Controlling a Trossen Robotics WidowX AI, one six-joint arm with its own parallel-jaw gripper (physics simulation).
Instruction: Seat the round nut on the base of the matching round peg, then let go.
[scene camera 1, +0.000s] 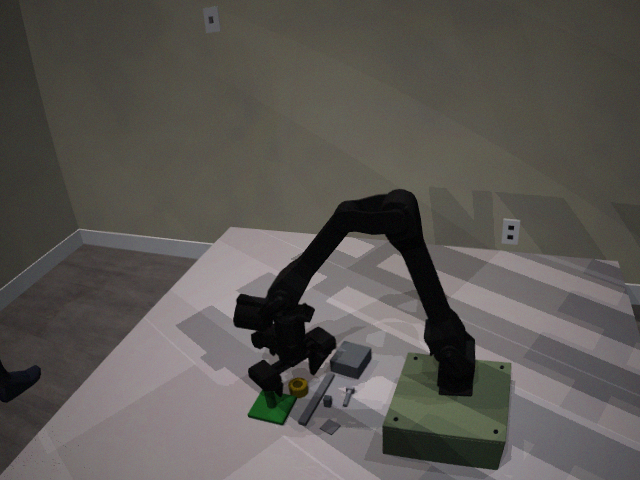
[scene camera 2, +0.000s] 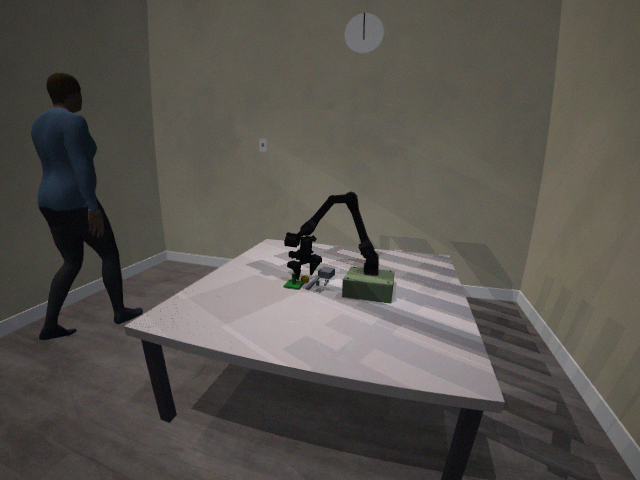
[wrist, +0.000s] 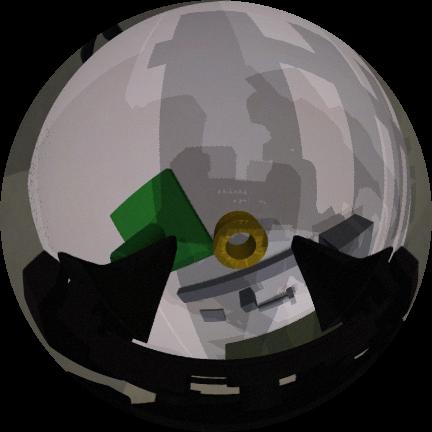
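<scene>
The yellow round nut (scene camera 1: 298, 394) (scene camera 2: 305, 279) (wrist: 240, 263) lies flat on the table, hole upward, close beside the corner of the green base (scene camera 1: 263, 412) (scene camera 2: 291, 285) (wrist: 136, 212). A green peg (scene camera 1: 271, 400) (scene camera 2: 293, 279) (wrist: 141, 240) stands upright on that base; in the wrist view one finger partly hides it. My gripper (scene camera 1: 296, 382) (scene camera 2: 305, 276) (wrist: 236, 242) is open and empty, pointing down above the nut. The nut shows between the fingertips in the wrist view. In scene camera 1, the left finger is just above the peg's top and overlaps it; whether they touch is unclear.
A long grey bar (scene camera 1: 316, 400) (wrist: 240, 278) lies beside the nut. Beyond it are a grey block (scene camera 1: 352, 356) (scene camera 2: 326, 272) (wrist: 346, 232), a small cube (scene camera 1: 327, 400), a bolt-like piece (scene camera 1: 347, 397) and a flat square (scene camera 1: 330, 426). The arm stands on a green box (scene camera 1: 442, 418) (scene camera 2: 368, 285).
</scene>
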